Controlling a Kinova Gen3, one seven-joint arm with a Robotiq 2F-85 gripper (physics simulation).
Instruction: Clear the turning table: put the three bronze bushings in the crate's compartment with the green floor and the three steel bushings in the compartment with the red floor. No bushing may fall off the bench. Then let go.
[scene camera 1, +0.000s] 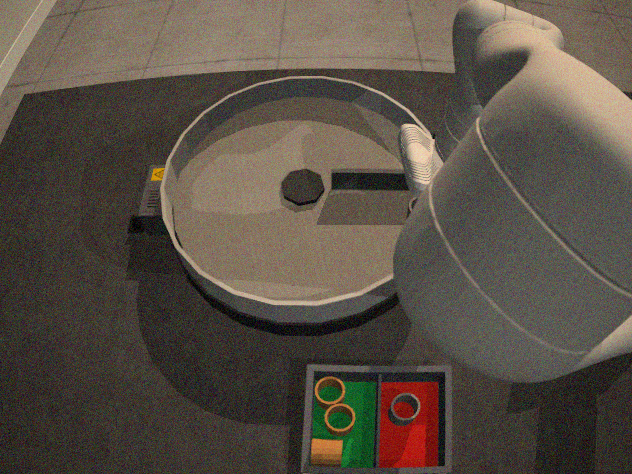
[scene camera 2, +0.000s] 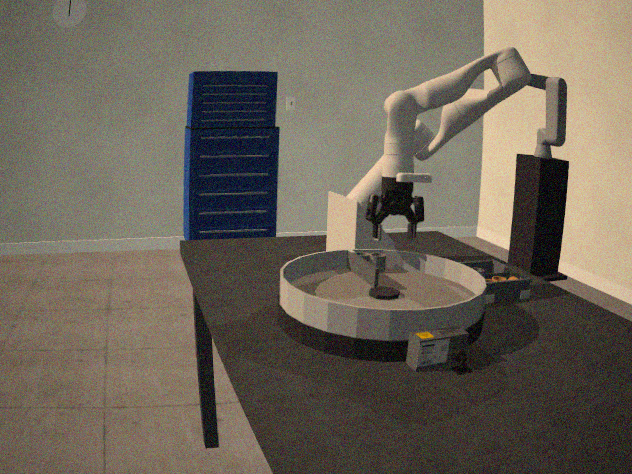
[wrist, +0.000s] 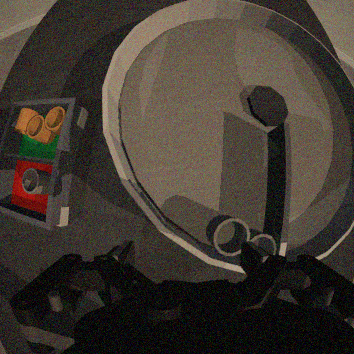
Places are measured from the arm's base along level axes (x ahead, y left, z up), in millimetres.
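Where they show: gripper, between the fingertips: (scene camera 2: 394, 240) (wrist: 188, 254); arm's base, origin of its link: (scene camera 2: 356, 210).
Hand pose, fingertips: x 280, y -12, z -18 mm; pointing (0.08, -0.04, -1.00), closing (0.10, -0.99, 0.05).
Note:
Things, the pixels of their top centre, and the offset from my fingertips. "spot": a spot on its surface instead.
- crate, centre of its top: (scene camera 1: 379, 419) (wrist: 23, 155) (scene camera 2: 490, 270) dx +70, dy +247, dz -71 mm
- steel bushing, centre of its top: (scene camera 1: 405, 406) (wrist: 29, 180) dx +36, dy +229, dz -77 mm
- dark fence, a spot on its surface: (wrist: 276, 185) (scene camera 1: 380, 180) spot: dx +69, dy -98, dz -42 mm
- black hub, centre of its top: (scene camera 1: 302, 185) (wrist: 269, 103) (scene camera 2: 384, 291) dx +182, dy -100, dz -60 mm
- small box with a yellow label, a spot on its surface: (scene camera 1: 151, 196) spot: dx +419, dy -81, dz -62 mm
My gripper (scene camera 2: 394, 235) (wrist: 188, 254) is open and empty, above the near-base side of the turning table (scene camera 1: 296, 311) (scene camera 2: 357, 321) (wrist: 165, 100). In the wrist view, two steel bushings show as open rings near its rim: one ring (wrist: 232, 219) left of the right finger, the other ring (wrist: 263, 235) partly behind that finger, beside the dark fence. The crate (scene camera 1: 357, 367) (scene camera 2: 510, 291) holds three bronze bushings on green: two rings (scene camera 1: 316, 391) (scene camera 1: 326, 418) and one lying on its side (scene camera 1: 326, 452). One steel bushing (scene camera 1: 405, 394) is on red.
A dark fence (scene camera 1: 367, 181) (wrist: 276, 185) runs from the black hub (scene camera 1: 302, 186) (scene camera 2: 383, 292) (wrist: 268, 106) toward the table's rim. A small box with a yellow label (scene camera 1: 151, 196) (scene camera 2: 431, 352) stands beside the turning table. My arm (scene camera 1: 510, 244) hides part of the table in scene camera 1.

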